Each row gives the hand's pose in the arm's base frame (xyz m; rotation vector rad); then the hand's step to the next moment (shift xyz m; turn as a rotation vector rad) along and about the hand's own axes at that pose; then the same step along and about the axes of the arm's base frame.
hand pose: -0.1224 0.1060 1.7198 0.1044 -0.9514 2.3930
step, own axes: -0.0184 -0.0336 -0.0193 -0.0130 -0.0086 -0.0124
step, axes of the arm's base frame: 0.0356 0.0239 0.0012 0.0170 0.0071 -0.0075
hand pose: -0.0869 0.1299 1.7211 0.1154 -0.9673 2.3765
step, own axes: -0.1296 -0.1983 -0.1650 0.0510 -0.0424 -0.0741
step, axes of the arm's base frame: 0.2352 0.1637 -0.0354 -0.0106 0.0979 -0.0140
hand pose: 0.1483 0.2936 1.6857 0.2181 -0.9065 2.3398
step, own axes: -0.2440 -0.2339 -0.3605 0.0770 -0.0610 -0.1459
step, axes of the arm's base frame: 0.3580 0.2533 -0.2279 -0.0156 0.1684 -0.0484
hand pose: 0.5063 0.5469 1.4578 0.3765 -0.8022 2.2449
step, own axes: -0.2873 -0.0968 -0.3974 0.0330 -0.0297 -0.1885
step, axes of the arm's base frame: 0.2581 0.1576 -0.3980 -0.0082 0.1552 -0.1155
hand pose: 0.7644 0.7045 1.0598 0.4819 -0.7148 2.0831
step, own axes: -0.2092 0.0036 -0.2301 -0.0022 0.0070 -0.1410
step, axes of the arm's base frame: 0.0960 0.0197 -0.2952 -0.0153 0.0862 -0.1108
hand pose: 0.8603 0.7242 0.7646 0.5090 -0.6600 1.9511
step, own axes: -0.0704 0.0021 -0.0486 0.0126 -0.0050 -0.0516
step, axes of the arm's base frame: 0.0253 -0.0168 -0.0800 -0.0047 0.0434 -0.0307
